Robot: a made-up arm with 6 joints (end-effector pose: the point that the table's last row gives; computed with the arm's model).
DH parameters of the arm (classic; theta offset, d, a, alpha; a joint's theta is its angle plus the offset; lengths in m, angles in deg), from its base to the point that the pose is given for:
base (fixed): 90 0.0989 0 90
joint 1: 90 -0.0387 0.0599 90
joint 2: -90 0.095 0.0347 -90
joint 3: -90 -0.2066 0.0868 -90
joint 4: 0 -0.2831 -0.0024 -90
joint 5: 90 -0.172 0.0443 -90
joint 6: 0 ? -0.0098 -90
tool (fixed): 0 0.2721 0 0
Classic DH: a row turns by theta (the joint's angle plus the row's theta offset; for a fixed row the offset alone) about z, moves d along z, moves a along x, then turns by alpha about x.
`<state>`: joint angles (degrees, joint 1 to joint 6).
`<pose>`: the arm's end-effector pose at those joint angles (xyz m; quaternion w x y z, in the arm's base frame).
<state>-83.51 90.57 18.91 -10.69 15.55 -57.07</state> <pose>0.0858 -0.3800 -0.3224 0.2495 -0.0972 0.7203 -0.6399</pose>
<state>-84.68 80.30 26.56 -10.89 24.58 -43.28</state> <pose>0.2031 -0.2984 -0.3233 0.3794 -0.2286 0.6553 -0.6118</pose>
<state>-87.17 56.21 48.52 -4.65 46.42 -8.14</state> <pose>0.2621 0.0640 -0.3926 0.6234 -0.5485 0.4075 -0.3802</pose>
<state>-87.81 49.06 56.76 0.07 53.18 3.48</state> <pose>0.1777 0.1912 -0.4257 0.6734 -0.6294 0.2981 -0.2479</pose>
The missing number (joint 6, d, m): -0.1524
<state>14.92 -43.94 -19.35 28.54 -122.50 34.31</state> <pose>-0.0448 0.0308 0.4858 0.6278 -0.0630 -0.2950 0.7176</pose>
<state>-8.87 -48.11 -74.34 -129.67 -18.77 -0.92</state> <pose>0.0360 -0.3218 -0.2688 0.1316 0.6403 -0.7445 0.1359</pose>
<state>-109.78 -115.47 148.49 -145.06 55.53 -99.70</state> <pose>0.6032 -0.3883 -0.0499 0.0707 -0.3571 0.3066 -0.8795</pose>
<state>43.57 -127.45 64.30 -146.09 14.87 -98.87</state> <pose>0.0206 0.1508 0.8691 0.5273 -0.2222 0.2540 0.7798</pose>
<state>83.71 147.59 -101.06 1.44 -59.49 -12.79</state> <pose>-0.0653 0.2102 -0.0753 0.3287 -0.1465 0.7774 0.5160</pose>
